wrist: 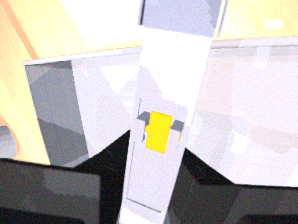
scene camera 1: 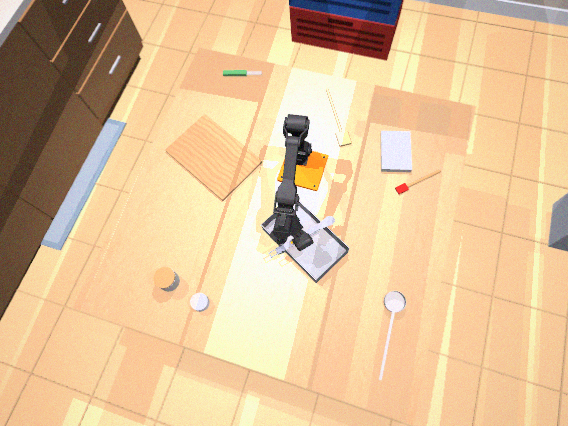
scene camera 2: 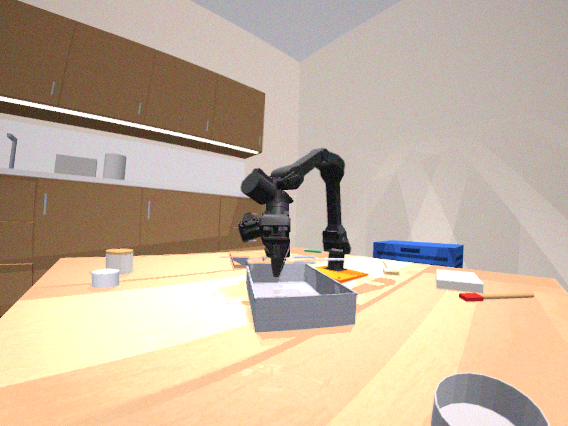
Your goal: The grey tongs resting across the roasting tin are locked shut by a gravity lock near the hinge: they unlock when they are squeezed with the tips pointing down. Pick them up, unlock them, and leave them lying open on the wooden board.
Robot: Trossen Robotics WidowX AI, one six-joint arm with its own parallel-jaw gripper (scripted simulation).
In view: the gripper (scene camera 2: 275, 275), a white block (scene camera 1: 395, 145) and a yellow lock piece (wrist: 158, 128).
The white block is seen too in scene camera 2 (scene camera 2: 467, 281). The gripper also shows in the wrist view (wrist: 148, 138). The wrist view does not show the white block: it is out of frame.
